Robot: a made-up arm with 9 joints.
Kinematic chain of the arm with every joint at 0, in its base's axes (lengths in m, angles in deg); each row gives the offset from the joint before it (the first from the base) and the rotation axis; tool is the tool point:
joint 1: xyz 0 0 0.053 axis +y
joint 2: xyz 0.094 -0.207 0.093 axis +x
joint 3: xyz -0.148 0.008 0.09 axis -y
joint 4: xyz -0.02 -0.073 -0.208 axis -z
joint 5: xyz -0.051 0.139 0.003 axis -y
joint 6: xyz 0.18 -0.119 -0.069 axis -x
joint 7: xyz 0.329 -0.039 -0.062 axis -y
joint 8: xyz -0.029 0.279 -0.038 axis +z
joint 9: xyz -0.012 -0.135 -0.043 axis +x
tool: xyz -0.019 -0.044 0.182
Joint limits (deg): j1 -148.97..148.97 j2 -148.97..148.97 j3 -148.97..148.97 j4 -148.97..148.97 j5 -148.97..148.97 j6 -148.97..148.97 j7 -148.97..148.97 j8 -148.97..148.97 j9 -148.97..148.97
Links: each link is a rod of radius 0.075 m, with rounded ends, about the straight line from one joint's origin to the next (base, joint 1, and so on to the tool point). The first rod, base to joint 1, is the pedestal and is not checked.
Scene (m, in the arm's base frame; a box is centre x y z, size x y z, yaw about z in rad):
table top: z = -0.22
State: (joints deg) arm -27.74 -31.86 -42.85 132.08 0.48 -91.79 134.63 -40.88 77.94
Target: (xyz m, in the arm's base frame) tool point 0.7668 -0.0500 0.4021
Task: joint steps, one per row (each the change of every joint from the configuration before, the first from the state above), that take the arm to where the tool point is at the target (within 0.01 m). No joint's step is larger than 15 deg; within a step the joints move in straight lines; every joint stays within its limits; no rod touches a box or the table.
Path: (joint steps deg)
1: 14.72 -5.03 -4.36 0.76 8.90 -1.79 1.66 -6.08 1.76
2: 14.71 -5.02 -4.35 0.76 8.89 -1.79 1.67 -6.08 1.76
3: 14.72 -5.03 -4.36 0.76 8.90 -1.79 1.66 -6.08 1.75
4: 14.72 -5.03 -4.36 0.77 8.90 -1.78 1.66 -6.08 1.76
5: 14.72 -5.03 -4.36 0.76 8.89 -1.79 1.67 -6.08 1.76

